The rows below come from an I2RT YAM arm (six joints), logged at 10 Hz.
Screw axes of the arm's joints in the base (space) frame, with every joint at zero. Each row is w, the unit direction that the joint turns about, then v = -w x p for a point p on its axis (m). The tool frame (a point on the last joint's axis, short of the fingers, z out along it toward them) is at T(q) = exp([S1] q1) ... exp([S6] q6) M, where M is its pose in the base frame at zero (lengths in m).
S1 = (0, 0, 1, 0, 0, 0)
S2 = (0, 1, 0, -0.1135, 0, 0.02)
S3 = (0, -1, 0, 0.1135, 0, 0.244)
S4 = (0, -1, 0, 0.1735, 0, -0.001)
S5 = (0, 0, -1, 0, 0.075, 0)
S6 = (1, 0, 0, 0, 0.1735, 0)
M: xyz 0.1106 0 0.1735 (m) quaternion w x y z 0.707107 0 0.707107 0
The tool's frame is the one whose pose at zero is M.
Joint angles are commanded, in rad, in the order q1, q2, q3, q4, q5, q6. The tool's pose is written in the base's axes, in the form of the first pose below.
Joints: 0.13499, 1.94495, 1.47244, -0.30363, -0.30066, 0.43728
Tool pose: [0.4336 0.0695 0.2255], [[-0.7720 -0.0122 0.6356], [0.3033 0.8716 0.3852], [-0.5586 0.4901 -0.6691]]
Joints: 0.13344, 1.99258, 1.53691, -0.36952, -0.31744, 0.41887
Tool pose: [0.4422 0.0706 0.2212], [[-0.8020 -0.0110 0.5973], [0.2822 0.8742 0.3951], [-0.5265 0.4854 -0.6980]]
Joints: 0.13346, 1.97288, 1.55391, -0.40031, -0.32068, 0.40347
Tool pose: [0.4397 0.0704 0.2328], [[-0.7993 -0.0280 0.6002], [0.2686 0.8769 0.3986], [-0.5375 0.4799 -0.6934]]
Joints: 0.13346, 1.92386, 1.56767, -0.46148, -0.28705, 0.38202
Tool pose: [0.4306 0.0680 0.2531], [[-0.7901 -0.0269 0.6124], [0.2547 0.8943 0.3679], [-0.5576 0.4466 -0.6997]]
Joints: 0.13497, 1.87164, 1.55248, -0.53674, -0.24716, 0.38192
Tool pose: [0.4158 0.0653 0.2638], [[-0.8022 0.0104 0.5969], [0.2558 0.9094 0.3280], [-0.5395 0.4158 -0.7322]]
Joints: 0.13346, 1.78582, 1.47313, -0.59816, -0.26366, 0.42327
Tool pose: [0.3896 0.0617 0.2675], [[-0.8317 0.0601 0.5519], [0.2884 0.8962 0.3371], [-0.4744 0.4395 -0.7627]]
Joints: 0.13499, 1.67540, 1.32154, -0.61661, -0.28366, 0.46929
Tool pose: [0.3547 0.0582 0.2582], [[-0.8585 0.1148 0.4997], [0.3216 0.8797 0.3503], [-0.3994 0.4615 -0.7922]]
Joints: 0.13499, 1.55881, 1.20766, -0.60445, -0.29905, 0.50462
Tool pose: [0.3255 0.0548 0.2613], [[-0.8520 0.1312 0.5068], [0.3505 0.8620 0.3662], [-0.3889 0.4896 -0.7804]]
